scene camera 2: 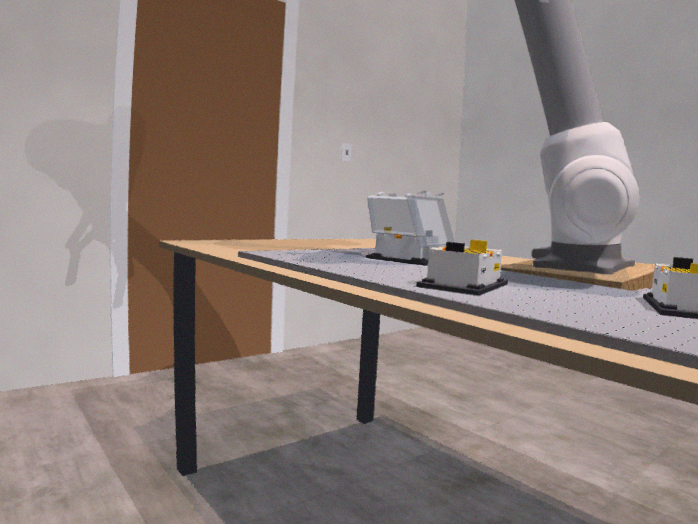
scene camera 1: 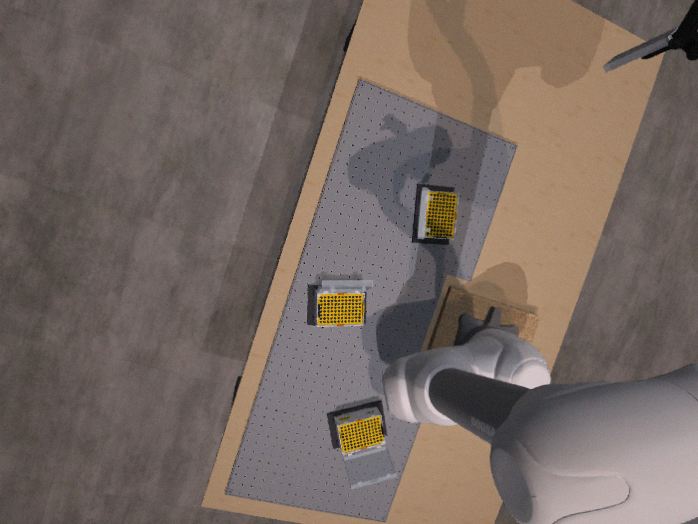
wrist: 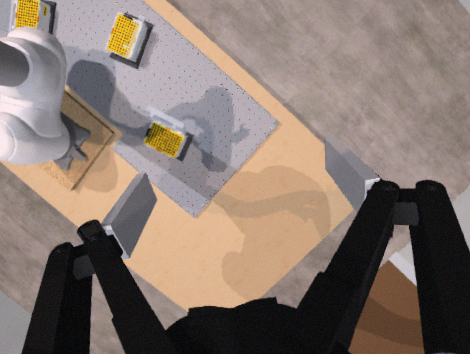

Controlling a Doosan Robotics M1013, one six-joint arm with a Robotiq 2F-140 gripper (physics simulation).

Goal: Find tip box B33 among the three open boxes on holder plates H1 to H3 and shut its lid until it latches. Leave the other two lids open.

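Seen in the pictures: gripper, fingertip midpoint: (scene camera 1: 581, 0) (wrist: 235, 170); arm's base, link origin: (scene camera 2: 584, 265) (wrist: 59, 137).
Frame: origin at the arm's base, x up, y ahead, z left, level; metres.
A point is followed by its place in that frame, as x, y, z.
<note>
Three pale tip boxes with yellow tip racks stand open on dark holder plates: the upper box (scene camera 1: 441, 214) {0.040, 0.243, -0.334} (wrist: 166, 139) {0.040, 0.251, -0.338}, the middle box (scene camera 1: 340, 309) {0.040, 0.438, -0.036} (wrist: 123, 36) {0.040, 0.435, -0.037} and the lower box (scene camera 1: 360, 434) {0.040, 0.298, 0.281} (wrist: 27, 13) {0.040, 0.306, 0.286}. The upper box's lid (scene camera 1: 423, 214) {0.127, 0.323, -0.314} and the middle box's lid (scene camera 1: 346, 284) {0.127, 0.459, -0.113} look near upright; the lower box's lid (scene camera 1: 369, 468) {0.085, 0.266, 0.347} is folded far back. In scene camera 2, one box (scene camera 2: 394, 246) {0.017, 0.288, -0.331} stands at the far left; lid panels overlap above it. Labels are unreadable, so B33 cannot be told. My gripper (wrist: 235, 170) {0.667, 0.416, -0.531} is open and empty, high above the table, away from the boxes.
The boxes stand on a grey perforated board (scene camera 1: 332, 236) {-0.017, 0.494, -0.208} (scene camera 2: 338, 270) {-0.017, 0.519, -0.262} on the wooden table (scene camera 1: 575, 169) {-0.030, -0.152, -0.573} (wrist: 280, 225) {-0.030, 0.233, -0.860}. The arm's base (scene camera 2: 583, 256) {0.027, 0.076, 0.024} stands on a wooden block (scene camera 1: 521, 315) {0.002, -0.093, -0.124} (wrist: 95, 150) {-0.007, 0.043, -0.135} beside the board. The arm reaches over the table near the lower box.
</note>
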